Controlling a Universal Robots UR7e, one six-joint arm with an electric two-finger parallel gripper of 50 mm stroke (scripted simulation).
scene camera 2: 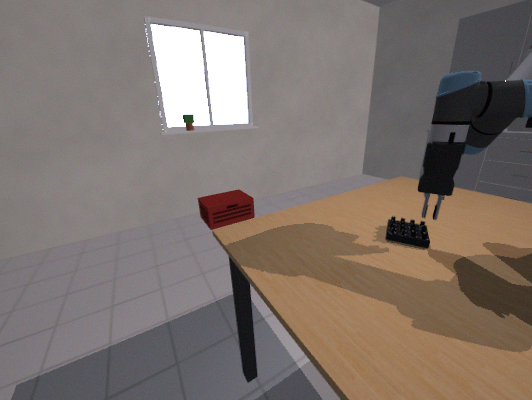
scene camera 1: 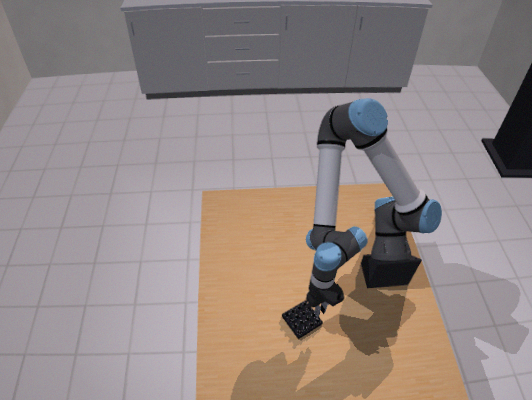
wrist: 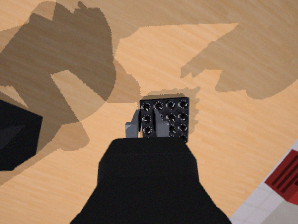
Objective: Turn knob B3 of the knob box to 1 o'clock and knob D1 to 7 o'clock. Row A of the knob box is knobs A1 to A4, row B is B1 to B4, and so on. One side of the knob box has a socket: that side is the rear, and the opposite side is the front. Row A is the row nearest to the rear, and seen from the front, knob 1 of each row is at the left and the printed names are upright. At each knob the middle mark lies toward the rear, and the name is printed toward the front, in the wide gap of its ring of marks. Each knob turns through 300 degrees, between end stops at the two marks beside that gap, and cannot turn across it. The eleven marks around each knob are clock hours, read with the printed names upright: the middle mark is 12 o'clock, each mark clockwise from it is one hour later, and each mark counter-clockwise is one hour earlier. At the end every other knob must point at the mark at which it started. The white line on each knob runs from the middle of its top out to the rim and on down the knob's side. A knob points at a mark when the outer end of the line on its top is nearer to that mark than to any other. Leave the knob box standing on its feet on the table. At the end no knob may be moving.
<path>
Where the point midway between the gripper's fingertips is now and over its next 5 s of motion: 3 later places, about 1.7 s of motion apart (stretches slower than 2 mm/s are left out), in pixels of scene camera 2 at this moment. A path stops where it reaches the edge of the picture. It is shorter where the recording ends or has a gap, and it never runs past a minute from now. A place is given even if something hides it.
The gripper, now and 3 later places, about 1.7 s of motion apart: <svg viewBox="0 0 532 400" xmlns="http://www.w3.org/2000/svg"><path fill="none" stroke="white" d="M428 217L426 229L424 236L428 223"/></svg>
</path>
